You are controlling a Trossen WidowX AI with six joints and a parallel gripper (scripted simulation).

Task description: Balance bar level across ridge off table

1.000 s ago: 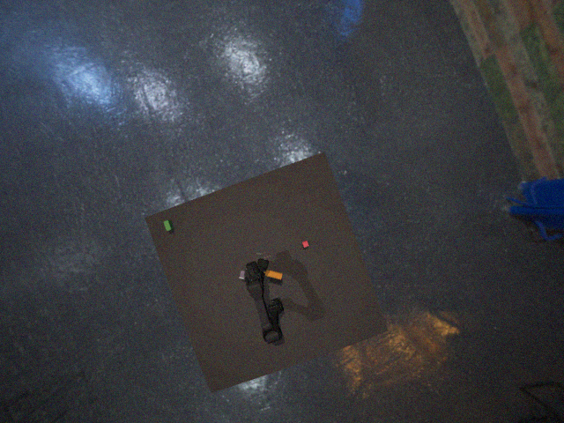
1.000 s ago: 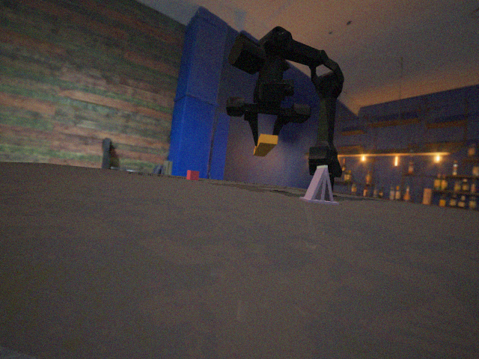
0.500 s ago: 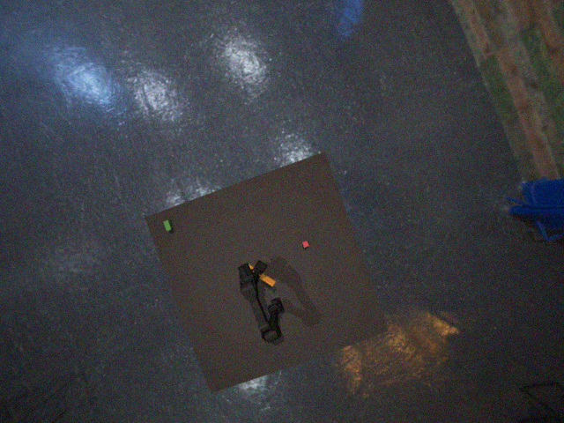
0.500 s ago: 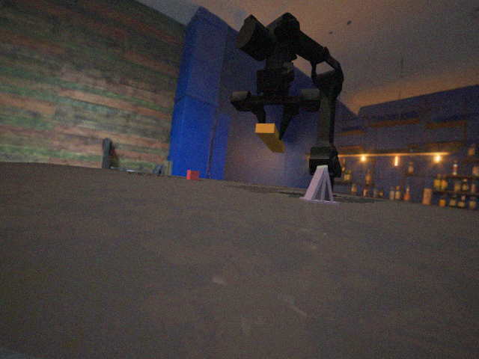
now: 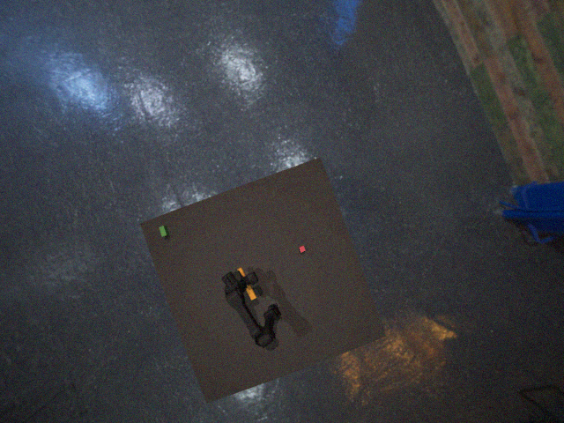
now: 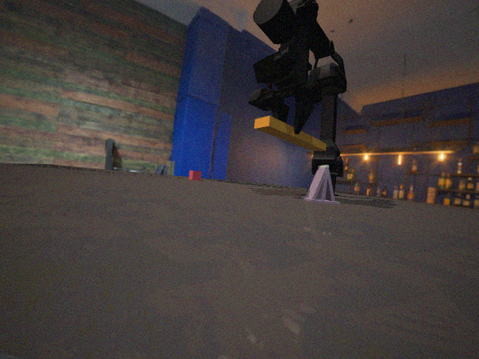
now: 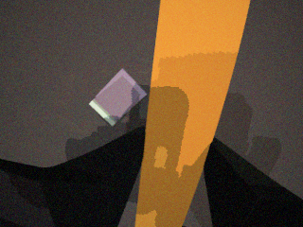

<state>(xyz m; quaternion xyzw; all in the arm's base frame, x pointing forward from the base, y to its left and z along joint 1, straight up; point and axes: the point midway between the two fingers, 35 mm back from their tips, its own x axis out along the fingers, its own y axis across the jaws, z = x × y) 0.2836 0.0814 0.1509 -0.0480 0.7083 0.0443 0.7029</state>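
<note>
My gripper tip is now 30 mm past the yellow bar. Round my gripper tip: red block 30 mm ahead, 400 mm to the right, 100 mm below; green block 460 mm ahead, 420 mm to the left, 100 mm below.
</note>
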